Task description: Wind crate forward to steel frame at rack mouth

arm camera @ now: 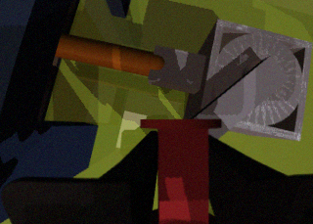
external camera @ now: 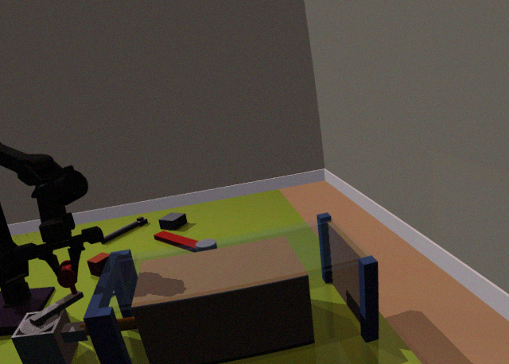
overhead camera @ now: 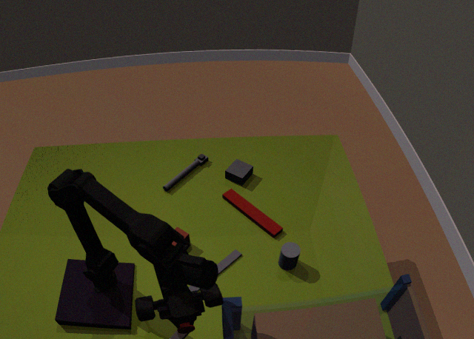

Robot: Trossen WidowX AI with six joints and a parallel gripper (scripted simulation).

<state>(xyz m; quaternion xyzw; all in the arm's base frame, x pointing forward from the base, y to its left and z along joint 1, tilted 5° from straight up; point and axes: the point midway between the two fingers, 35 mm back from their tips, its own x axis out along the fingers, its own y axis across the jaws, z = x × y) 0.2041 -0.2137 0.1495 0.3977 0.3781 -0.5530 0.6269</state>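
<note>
Now: gripper tip 3 cm past the winch handle, 3 cm above it and 1 cm to the left of it. From my gripper tip the other things lie so: red crank grip (2 cm to the left); blue steel frame (9 cm ahead, 8 cm to the right, 3 cm below); grey winch (10 cm below, 9 cm behind, 6 cm to the right).
</note>
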